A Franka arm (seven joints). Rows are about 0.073 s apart.
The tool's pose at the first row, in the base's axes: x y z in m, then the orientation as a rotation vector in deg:
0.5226, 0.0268, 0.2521, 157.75, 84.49, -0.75
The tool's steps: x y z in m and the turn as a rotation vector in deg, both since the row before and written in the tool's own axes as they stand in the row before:
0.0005, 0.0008, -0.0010, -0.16, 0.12, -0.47
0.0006, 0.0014, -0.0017, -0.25, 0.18, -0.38
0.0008, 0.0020, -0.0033, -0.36, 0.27, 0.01
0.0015, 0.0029, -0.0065, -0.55, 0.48, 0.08
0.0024, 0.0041, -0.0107, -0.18, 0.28, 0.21
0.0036, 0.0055, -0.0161, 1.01, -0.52, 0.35
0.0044, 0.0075, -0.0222, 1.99, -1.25, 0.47
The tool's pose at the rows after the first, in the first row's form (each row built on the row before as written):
0.5235, 0.0268, 0.2531, 157.33, 85.10, -0.47
0.5250, 0.0266, 0.2548, 156.93, 85.56, -0.04
0.5271, 0.0263, 0.2581, 156.77, 85.46, 0.60
0.5302, 0.0261, 0.2647, 156.60, 85.24, 1.67
0.5346, 0.0261, 0.2755, 156.73, 84.95, 2.19
0.5406, 0.0264, 0.2918, 157.57, 84.77, 0.74
0.5489, 0.0262, 0.3141, -158.78, -84.56, 2.46

